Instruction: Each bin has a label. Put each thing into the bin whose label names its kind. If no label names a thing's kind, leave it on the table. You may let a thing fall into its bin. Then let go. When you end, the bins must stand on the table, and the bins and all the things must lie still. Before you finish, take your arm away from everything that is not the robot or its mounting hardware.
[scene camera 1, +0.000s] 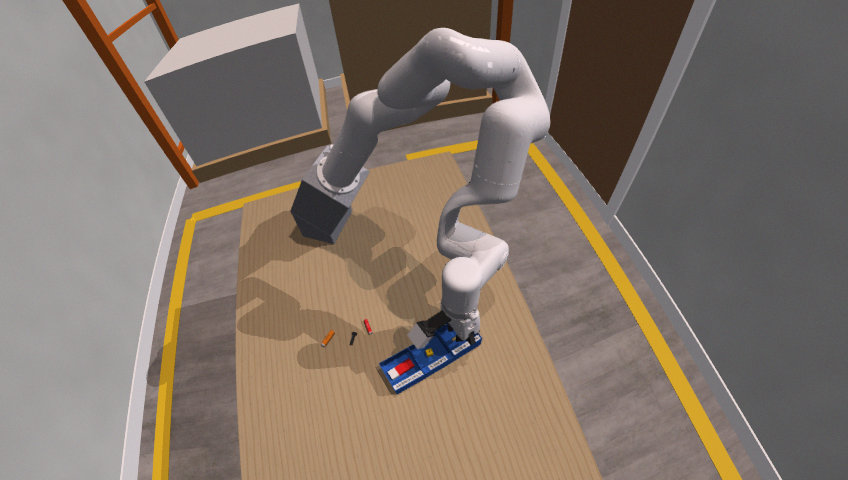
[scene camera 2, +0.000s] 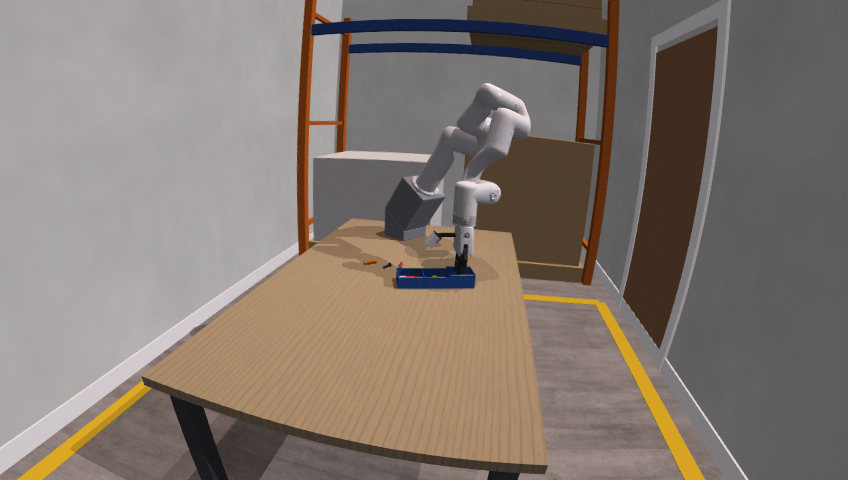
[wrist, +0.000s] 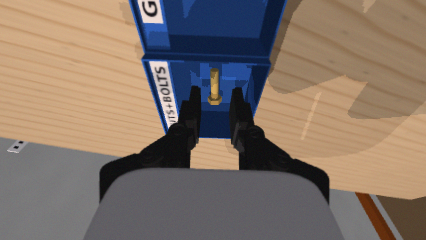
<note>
In view: my gripper (scene camera 1: 457, 333) and a blue tray (scene camera 1: 442, 345).
The blue tray shows as well in scene camera 2 (scene camera 2: 446, 278) and in the wrist view (wrist: 180, 50). My gripper also shows in scene camera 2 (scene camera 2: 459, 273) and in the wrist view (wrist: 215, 99).
</note>
